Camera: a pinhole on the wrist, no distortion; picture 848 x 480 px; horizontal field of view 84.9 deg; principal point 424.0 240.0 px. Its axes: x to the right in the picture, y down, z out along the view. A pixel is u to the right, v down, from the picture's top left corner.
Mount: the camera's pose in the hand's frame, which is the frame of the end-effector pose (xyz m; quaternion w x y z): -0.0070 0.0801 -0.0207 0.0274 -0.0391 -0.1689 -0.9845
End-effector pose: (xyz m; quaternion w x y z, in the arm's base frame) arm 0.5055 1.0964 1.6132 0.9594 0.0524 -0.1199 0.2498
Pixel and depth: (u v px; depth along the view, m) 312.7 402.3 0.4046
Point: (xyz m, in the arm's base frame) 0.4892 1.1665 2.0335
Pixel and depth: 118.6 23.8 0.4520
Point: 0.4841 1.5740 2.0078
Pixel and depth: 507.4 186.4 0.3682
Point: 0.2794 1.2311 1.9161
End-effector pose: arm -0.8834 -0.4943 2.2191 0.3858 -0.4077 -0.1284 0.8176
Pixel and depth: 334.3 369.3 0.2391
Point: -1.1277 -0.4935 2.2741
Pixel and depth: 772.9 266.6 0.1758
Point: -1.0240 -0.6534 2.3267
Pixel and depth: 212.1 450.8 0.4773
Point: -1.3700 -0.2846 2.3550
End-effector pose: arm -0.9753 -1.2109 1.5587 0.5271 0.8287 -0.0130 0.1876
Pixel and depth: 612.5 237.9 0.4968
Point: -1.0527 -1.7550 1.5377
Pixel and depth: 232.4 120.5 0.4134
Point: -0.7813 -1.6024 1.7826
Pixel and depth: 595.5 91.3 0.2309
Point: -1.0467 -1.4820 1.6596
